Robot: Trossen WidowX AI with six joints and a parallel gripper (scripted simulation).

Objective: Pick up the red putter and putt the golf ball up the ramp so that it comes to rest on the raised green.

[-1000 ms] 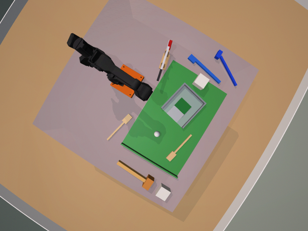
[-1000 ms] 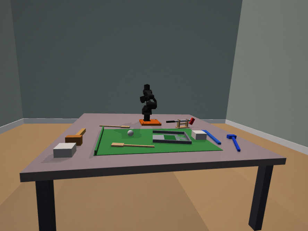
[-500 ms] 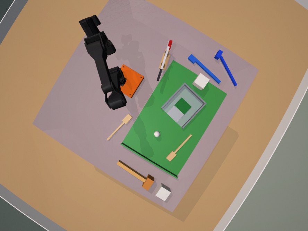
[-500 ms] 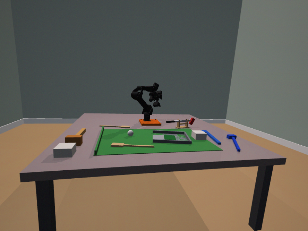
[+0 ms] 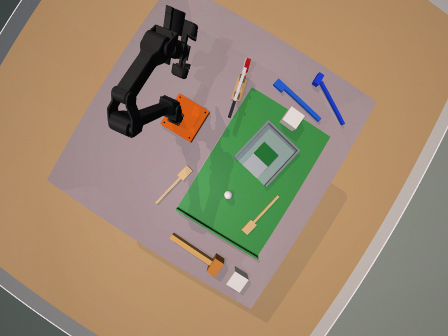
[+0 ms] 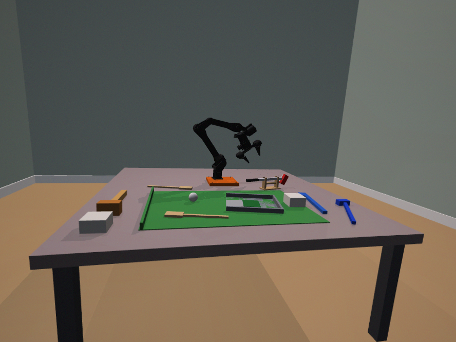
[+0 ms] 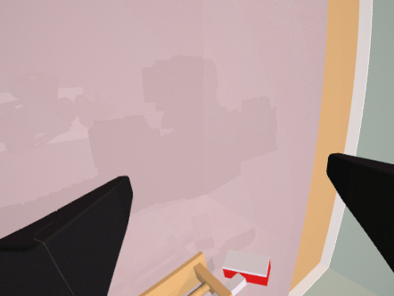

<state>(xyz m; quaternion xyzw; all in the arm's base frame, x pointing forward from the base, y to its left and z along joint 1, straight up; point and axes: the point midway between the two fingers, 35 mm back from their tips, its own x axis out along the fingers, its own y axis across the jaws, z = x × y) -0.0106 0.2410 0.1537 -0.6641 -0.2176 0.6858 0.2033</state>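
The red putter lies 23 cm ahead of my gripper tip and 9 cm below it. Round my gripper tip: wooden stand 23 cm ahead, 1 cm to the left, 11 cm below; then white golf ball 42 cm ahead, 49 cm to the right, 12 cm below.
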